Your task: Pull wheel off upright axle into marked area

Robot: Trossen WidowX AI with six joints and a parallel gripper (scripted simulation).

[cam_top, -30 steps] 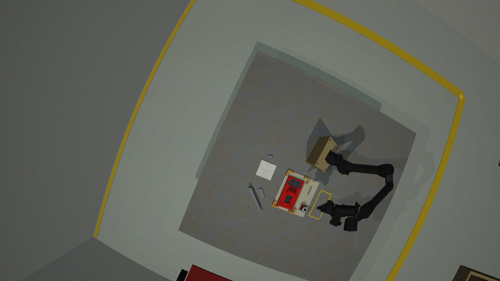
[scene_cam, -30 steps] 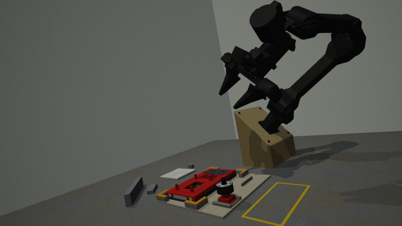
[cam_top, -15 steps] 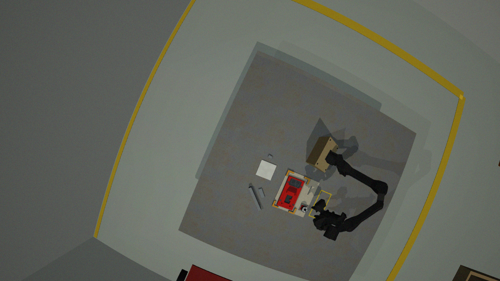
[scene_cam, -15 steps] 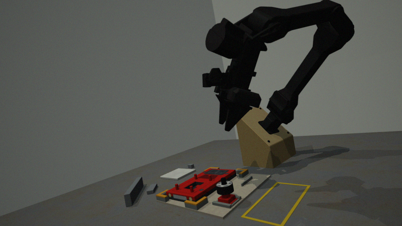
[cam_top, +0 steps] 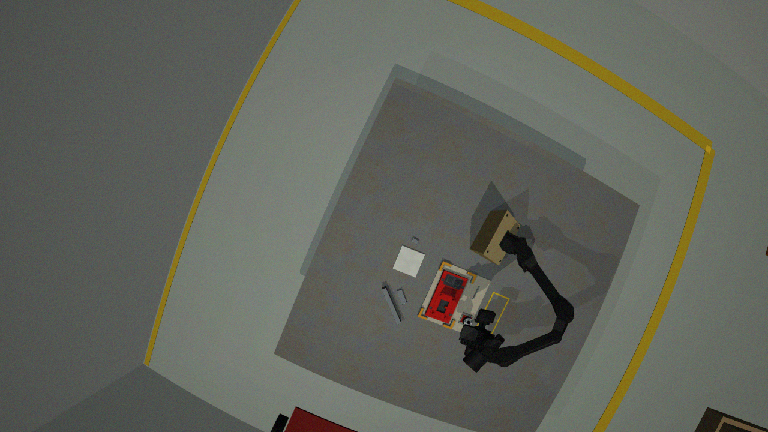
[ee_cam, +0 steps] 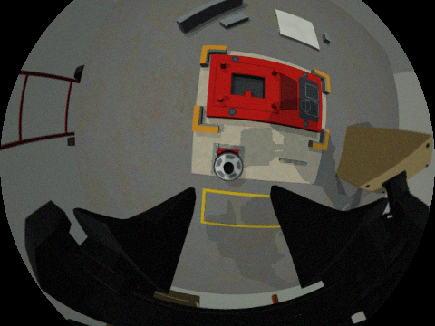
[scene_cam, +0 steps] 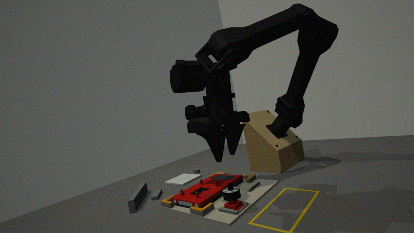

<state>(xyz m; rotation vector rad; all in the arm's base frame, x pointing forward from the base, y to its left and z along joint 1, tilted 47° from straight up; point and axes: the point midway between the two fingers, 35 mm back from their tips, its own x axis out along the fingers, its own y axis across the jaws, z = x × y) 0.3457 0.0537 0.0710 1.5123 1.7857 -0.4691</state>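
My gripper tip is now 80 mm above the wheel. Also, from my gripper tip: white plate (80 mm behind, 340 mm to the right, 120 mm below).
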